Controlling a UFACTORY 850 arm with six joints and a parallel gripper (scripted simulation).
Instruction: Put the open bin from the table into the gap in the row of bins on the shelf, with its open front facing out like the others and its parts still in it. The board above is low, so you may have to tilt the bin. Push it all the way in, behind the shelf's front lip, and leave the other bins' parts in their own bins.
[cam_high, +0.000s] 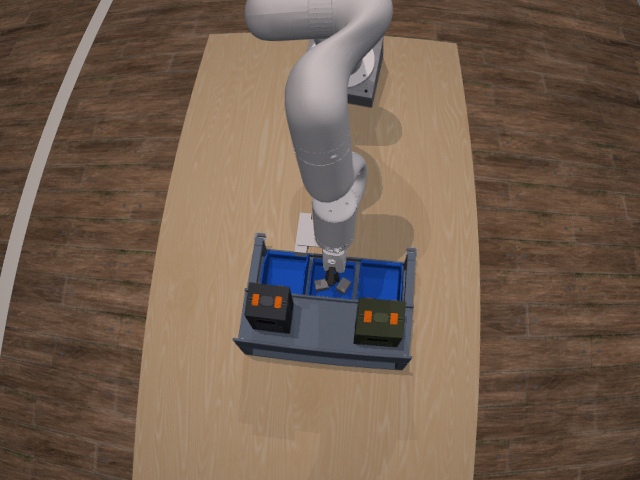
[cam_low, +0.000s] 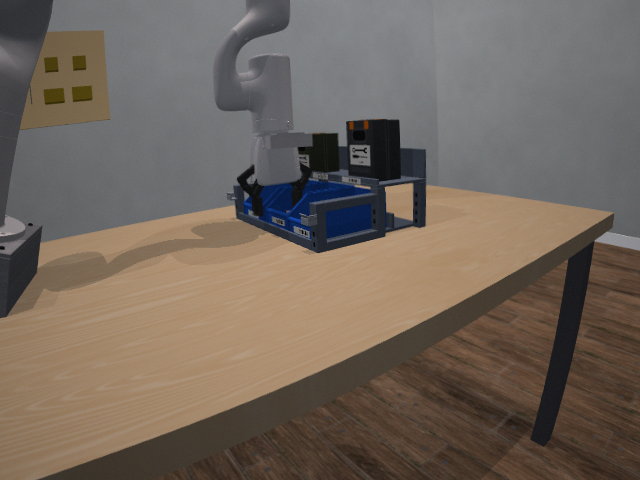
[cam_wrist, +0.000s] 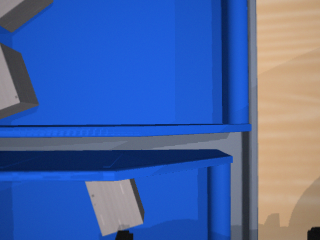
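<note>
The grey shelf lies 100 mm ahead of my hand, 20 mm to the right of it and 20 mm above it. From my hand the other things lie so: dark green tool case 180 mm ahead, 100 mm above, 80 mm to the left; then black tool case 140 mm to the right, 140 mm ahead, 110 mm above.
</note>
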